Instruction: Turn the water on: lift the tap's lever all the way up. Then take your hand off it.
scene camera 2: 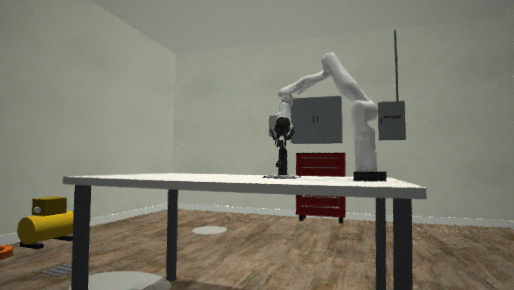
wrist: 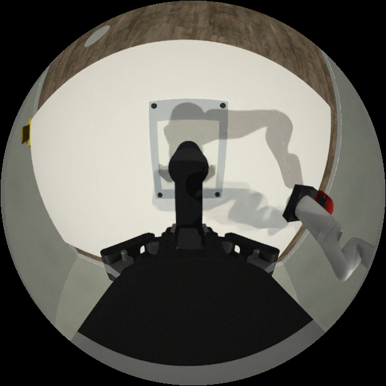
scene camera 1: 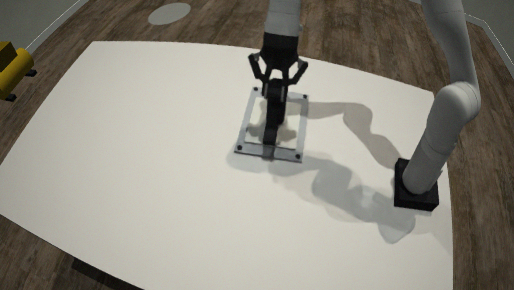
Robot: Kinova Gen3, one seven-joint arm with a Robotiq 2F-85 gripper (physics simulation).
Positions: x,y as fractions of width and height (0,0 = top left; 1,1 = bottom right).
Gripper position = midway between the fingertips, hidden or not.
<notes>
I see my gripper (wrist: 0.49,0.60), a black tap (scene camera 1: 0.53,0.43) and a grey base plate (scene camera 1: 0.58,0.54).
The black tap is seen too in the wrist view (wrist: 0.49,0.39). The grey base plate shows as well in the wrist view (wrist: 0.47,0.28).
</notes>
